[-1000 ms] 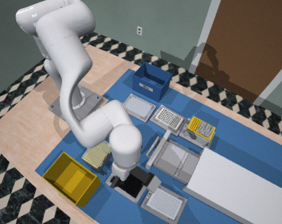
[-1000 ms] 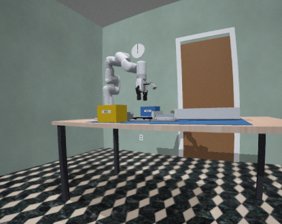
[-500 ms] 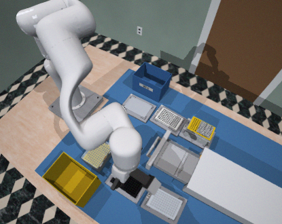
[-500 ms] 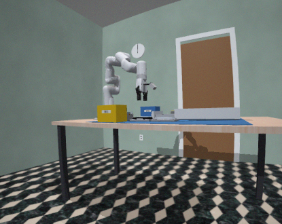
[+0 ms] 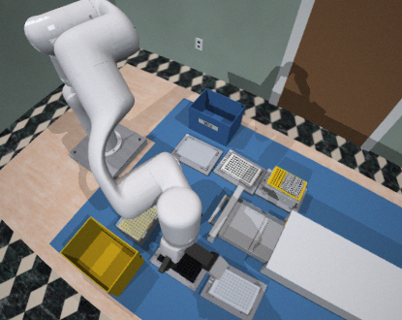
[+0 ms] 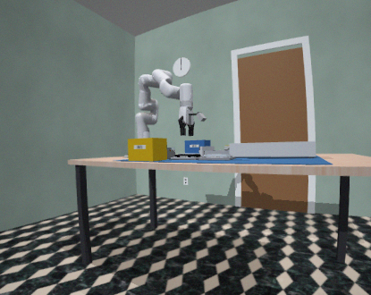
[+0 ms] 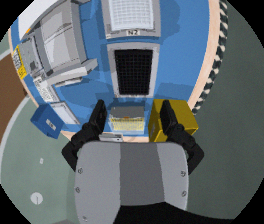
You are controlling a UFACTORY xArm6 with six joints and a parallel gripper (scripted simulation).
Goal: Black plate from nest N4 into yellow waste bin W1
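My hand is 12 cm above the black plate. From my hand the other things lie so: cooler drawer: 10 cm ahead, 22 cm to the left, 12 cm below; then yellow waste bin W1: 15 cm behind, 17 cm to the right, 10 cm below; then white plate: 17 cm ahead, 4 cm to the left, 12 cm below.
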